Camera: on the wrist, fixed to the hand. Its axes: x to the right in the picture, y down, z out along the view.
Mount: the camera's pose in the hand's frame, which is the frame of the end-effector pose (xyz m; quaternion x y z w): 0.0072 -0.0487 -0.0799 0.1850 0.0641 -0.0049 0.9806
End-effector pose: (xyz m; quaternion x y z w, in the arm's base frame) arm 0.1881 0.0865 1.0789 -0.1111 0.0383 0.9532 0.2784
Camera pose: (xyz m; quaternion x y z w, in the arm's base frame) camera 0.2237 0.1205 0.9990 -0.1187 0.2312 0.9192 0.2958
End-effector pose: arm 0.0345 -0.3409 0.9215 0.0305 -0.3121 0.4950 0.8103
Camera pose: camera 0.1148 -0.3314 0.8738 0.1496 -0.1624 0.5412 0.8114
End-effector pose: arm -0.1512 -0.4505 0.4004 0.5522 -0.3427 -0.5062 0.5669
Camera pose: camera -0.0832 -0.4291 0.3394 0.6805 -0.3907 -0.4004 0.4733
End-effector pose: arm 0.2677 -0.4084 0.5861 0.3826 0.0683 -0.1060 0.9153
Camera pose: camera 0.2592 -0.3857 0.4955 0.5510 0.1079 -0.0965 0.8219
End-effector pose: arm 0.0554 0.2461 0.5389 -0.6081 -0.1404 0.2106 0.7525
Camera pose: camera 0.1061 0.1729 0.5684 -0.4699 -0.0535 0.1898 0.8604
